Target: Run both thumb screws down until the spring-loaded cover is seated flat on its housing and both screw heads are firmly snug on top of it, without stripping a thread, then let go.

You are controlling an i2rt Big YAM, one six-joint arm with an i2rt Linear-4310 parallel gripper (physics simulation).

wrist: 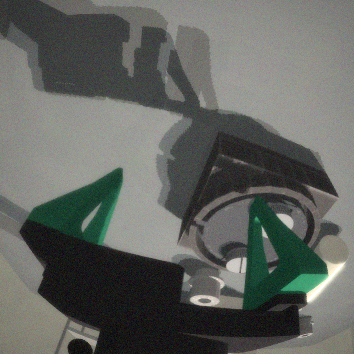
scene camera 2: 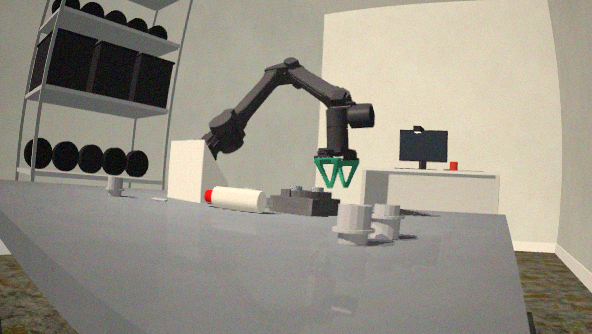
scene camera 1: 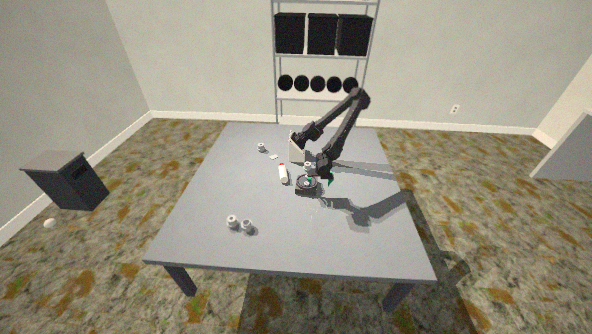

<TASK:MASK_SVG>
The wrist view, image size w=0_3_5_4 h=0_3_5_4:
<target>my gripper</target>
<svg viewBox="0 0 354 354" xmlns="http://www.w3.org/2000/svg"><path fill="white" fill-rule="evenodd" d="M19 229L20 235L44 268L43 277L37 292L73 322L99 331L93 354L227 354L227 352L246 352L299 336L298 309L307 304L306 293L328 277L326 263L277 217L260 196L256 195L249 207L242 309L179 302L184 268L181 265L102 245L122 185L121 167L115 168L90 184L33 207ZM261 225L278 256L278 265L270 273L268 272L263 249ZM101 202L93 218L85 229L81 231L83 220Z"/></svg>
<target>white cylinder with red cap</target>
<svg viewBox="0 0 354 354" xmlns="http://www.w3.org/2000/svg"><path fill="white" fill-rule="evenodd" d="M338 236L323 236L313 250L326 263L328 277L306 293L307 302L328 282L348 258L348 247Z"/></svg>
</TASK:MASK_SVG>
